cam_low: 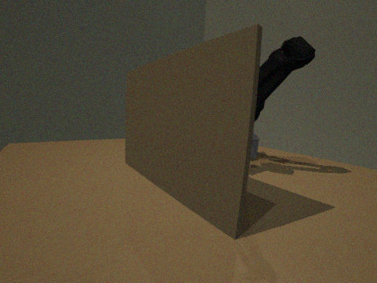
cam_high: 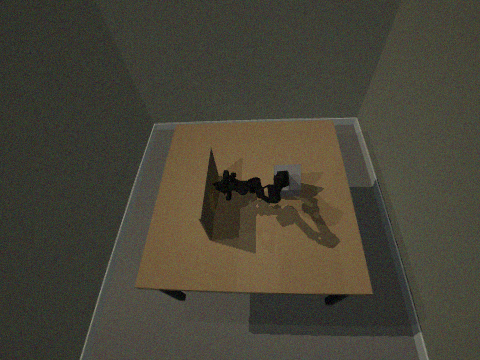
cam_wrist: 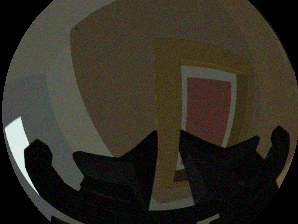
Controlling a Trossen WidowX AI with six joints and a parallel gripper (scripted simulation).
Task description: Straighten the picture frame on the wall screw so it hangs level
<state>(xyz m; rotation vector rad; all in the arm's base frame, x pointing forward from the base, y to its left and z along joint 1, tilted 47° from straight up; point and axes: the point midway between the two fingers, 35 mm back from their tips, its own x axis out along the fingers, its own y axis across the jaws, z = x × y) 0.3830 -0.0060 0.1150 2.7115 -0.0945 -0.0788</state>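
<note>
Now: gripper tip 10 mm short of the picture frame, 20 mm to the right of it and 50 mm above it. The rest, counted from my gripper tip: brown wall panel: 20 mm ahead, 10 mm to the left, 60 mm below.
</note>
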